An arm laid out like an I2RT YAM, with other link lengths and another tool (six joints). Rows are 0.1 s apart.
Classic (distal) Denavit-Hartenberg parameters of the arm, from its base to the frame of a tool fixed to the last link. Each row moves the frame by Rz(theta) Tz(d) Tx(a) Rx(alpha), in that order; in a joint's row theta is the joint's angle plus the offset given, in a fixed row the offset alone. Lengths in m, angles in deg.
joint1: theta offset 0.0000; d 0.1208; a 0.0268; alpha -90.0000
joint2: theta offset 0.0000; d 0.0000; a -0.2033; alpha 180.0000
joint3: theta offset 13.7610; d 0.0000; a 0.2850; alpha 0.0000
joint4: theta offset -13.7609; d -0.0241; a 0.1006; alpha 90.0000
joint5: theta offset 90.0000; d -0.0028; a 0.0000; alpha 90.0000
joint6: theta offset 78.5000; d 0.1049; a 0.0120; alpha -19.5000
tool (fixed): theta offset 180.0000; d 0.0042; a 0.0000; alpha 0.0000
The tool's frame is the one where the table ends.
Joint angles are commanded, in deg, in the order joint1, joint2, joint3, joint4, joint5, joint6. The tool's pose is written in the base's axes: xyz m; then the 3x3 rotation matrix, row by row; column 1 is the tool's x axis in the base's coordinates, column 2 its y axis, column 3 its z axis. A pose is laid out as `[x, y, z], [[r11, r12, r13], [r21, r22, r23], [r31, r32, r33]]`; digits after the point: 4 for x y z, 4 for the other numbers.
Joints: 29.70, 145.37, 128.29, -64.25, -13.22, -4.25
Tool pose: [0.4116, 0.2891, 0.0138], [[0.6874, 0.6892, -0.2290], [0.6963, -0.5358, 0.4776], [0.2065, -0.4878, -0.8482]]
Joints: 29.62, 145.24, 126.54, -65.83, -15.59, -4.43
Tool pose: [0.3991, 0.2861, 0.0063], [[0.6954, 0.6579, -0.2892], [0.6994, -0.5271, 0.4826], [0.1651, -0.5379, -0.8267]]
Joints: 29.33, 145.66, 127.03, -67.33, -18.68, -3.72
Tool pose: [0.3938, 0.2870, 0.0069], [[0.7122, 0.6222, -0.3250], [0.6854, -0.5161, 0.5137], [0.1519, -0.5886, -0.7940]]
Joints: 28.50, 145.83, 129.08, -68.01, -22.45, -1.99
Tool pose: [0.3989, 0.2898, 0.0184], [[0.7410, 0.5887, -0.3231], [0.6476, -0.4993, 0.5756], [0.1775, -0.6357, -0.7512]]
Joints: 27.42, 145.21, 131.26, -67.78, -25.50, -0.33
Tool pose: [0.4101, 0.2916, 0.0373], [[0.7633, 0.5762, -0.2921], [0.6044, -0.4773, 0.6378], [0.2281, -0.6634, -0.7126]]
